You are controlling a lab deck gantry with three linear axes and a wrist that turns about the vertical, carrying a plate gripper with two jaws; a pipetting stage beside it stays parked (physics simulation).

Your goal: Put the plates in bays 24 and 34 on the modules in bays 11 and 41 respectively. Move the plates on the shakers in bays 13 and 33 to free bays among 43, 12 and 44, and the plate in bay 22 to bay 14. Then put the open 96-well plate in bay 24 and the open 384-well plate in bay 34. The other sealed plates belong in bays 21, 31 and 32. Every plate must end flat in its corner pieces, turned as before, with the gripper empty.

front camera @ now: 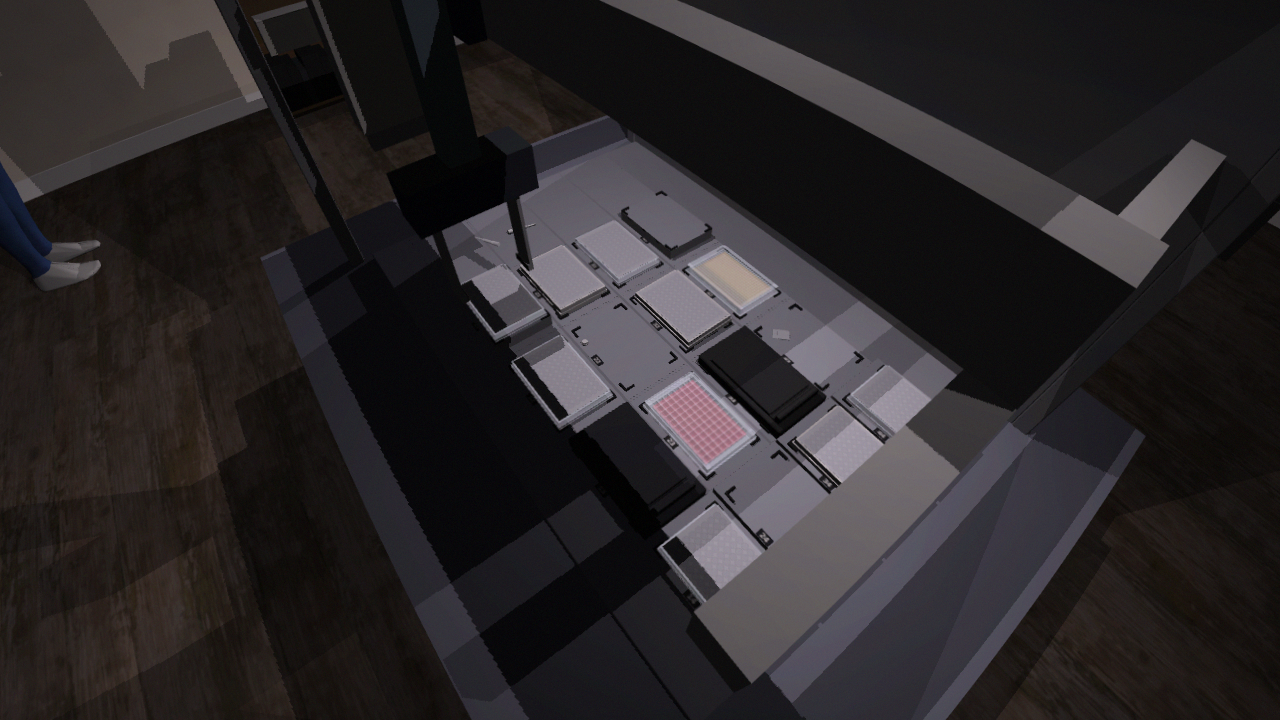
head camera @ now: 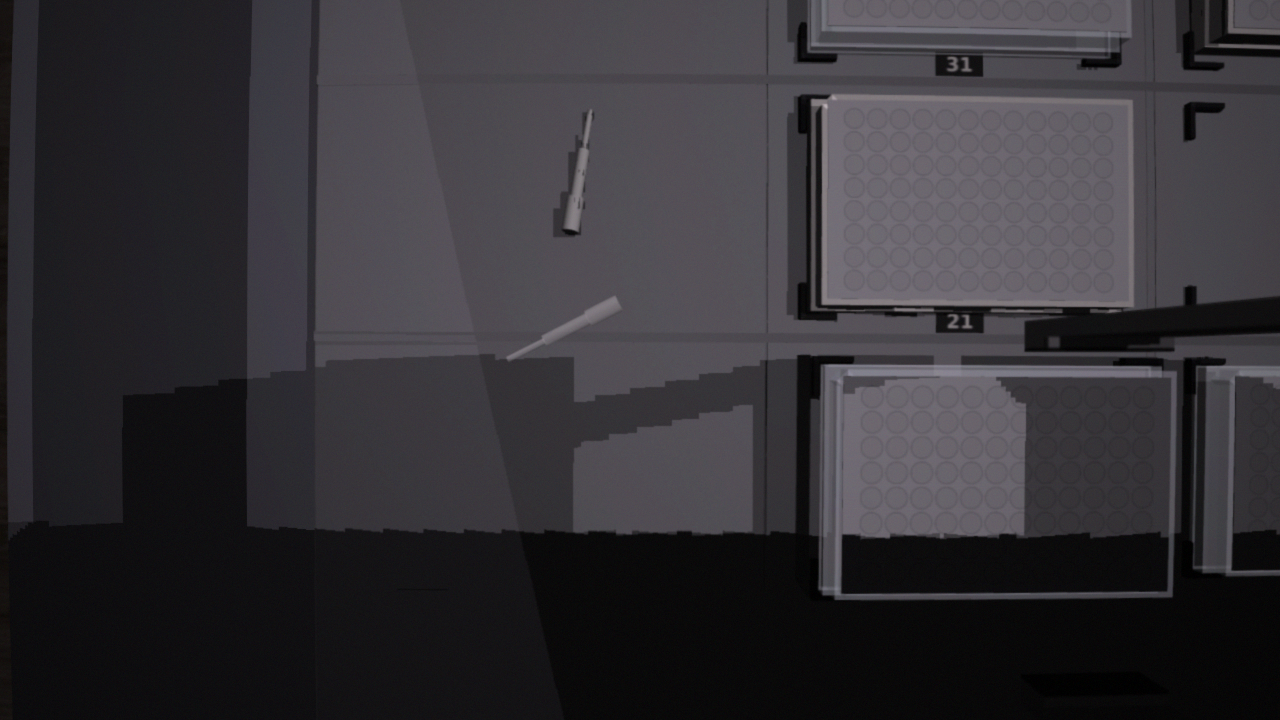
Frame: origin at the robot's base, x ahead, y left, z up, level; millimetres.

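Where they show: gripper, between the fingertips: [front camera: 493, 278] [head camera: 1083, 513]; robot's base, origin of its link: [front camera: 460, 300] [head camera: 804, 571].
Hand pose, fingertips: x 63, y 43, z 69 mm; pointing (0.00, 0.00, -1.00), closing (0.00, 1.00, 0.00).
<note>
Things, the pixels of their top centre, and the offset from my fingertips.
- sealed plate, centre of its top: [head camera: 1008, 485] [front camera: 499, 296] dx +1, dy +0, dz -36 mm
- open pink 96-well plate, centre of its top: [front camera: 699, 417] dx +329, dy +107, dz -55 mm
- open yellowish plate, centre of its top: [front camera: 732, 275] dx +165, dy +321, dz -55 mm
- bay 41 module, centre of its top: [front camera: 666, 218] dx -2, dy +322, dz -47 mm
- small round cap, centre of its top: [front camera: 584, 341] dx +128, dy +65, dz -65 mm
- small pale piece, centre of its top: [front camera: 781, 334] dx +291, dy +303, dz -68 mm
My gripper [front camera: 490, 275] [head camera: 1096, 508] is open, its jaws on both sides of the sealed plate [front camera: 508, 302] [head camera: 935, 456] on the bay 11 module, apart from it. Other sealed plates lie in bays 12 [front camera: 565, 383] [head camera: 1253, 465], 14 [front camera: 716, 548], 21 [front camera: 562, 278] [head camera: 975, 201], 31 [front camera: 617, 250] [head camera: 966, 12], 32 [front camera: 682, 307], 34 [front camera: 839, 443] and 44 [front camera: 886, 396]. The open pink 96-well plate [front camera: 700, 420] is in bay 23; the open yellowish plate [front camera: 733, 279] is in bay 42. The bay 41 module [front camera: 666, 221] and black shakers [front camera: 760, 376] [front camera: 635, 465] bear no visible plate.
Corner pieces mark bays 22, 24 and 43. A small round cap [front camera: 584, 342] lies in bay 22, and a small pale piece [front camera: 780, 334] near bay 43. Two slender tools [head camera: 578, 183] [head camera: 568, 327] lie left of bays 11 and 21. A wide beam [front camera: 832, 546] crosses the near right deck edge.
</note>
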